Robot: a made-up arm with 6 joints.
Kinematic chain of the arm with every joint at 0, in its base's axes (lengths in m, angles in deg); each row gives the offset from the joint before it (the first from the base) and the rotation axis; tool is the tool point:
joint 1: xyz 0 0 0.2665 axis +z
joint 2: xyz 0 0 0 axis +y
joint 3: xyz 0 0 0.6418 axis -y
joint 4: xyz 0 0 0 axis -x
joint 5: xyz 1.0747 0 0 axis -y
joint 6: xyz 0 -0.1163 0 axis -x
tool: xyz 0 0 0
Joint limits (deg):
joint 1: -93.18..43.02
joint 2: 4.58..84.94
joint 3: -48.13..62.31
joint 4: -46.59..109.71
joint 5: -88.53..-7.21
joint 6: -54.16..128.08
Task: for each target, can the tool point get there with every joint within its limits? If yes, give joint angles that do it. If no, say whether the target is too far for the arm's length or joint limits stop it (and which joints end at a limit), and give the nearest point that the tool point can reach.
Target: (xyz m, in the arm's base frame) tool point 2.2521 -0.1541 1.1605
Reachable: no: too far | nearest point 1.5718 -0.1075 0.8904 | short by 0.733 m
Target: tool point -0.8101 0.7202 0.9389
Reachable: no: joint limits stop it (at a limit: joint 1, joint 2, joint 3, joint 4) | nearest point 0.3625 0.3920 1.8734 | short by 1.535 m
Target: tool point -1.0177 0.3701 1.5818
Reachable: no: joint limits stop it (at a limit: joint 1, joint 2, joint 3) | nearest point -0.1293 -0.5654 1.8486 | short by 1.317 m
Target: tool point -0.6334 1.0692 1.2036
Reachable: no: joint limits stop it (at a limit: joint 1, joint 2, joint 4) | nearest point 0.4737 0.4957 1.7815 | short by 1.374 m
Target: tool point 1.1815 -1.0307 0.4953
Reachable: yes | joints -40.60 51.29 35.97 83.27 -35.38 76.79
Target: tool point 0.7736 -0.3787 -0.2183
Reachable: yes | joints -18.41 39.66 -26.88 8.70 -35.10 108.07
